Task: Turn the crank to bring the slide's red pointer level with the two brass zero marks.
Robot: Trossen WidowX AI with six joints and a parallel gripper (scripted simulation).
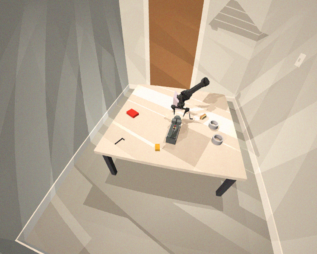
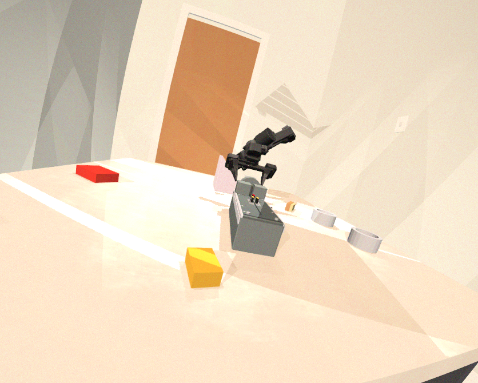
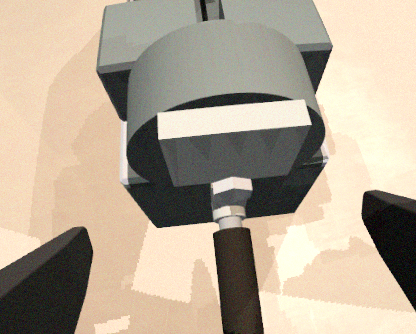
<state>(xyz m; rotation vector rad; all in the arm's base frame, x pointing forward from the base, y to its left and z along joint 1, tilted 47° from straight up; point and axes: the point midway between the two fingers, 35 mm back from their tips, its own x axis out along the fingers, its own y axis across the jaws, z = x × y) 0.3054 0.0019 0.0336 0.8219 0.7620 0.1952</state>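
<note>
My gripper tip is 40 mm above the dark brown crank handle and 20 mm past it. Round my gripper tip: red pointer: 140 mm ahead, 20 mm to the right, 20 mm below; then yellow block: 360 mm ahead, 150 mm to the right, 90 mm below; then tan block: 280 mm to the left, 150 mm behind, 80 mm below.
</note>
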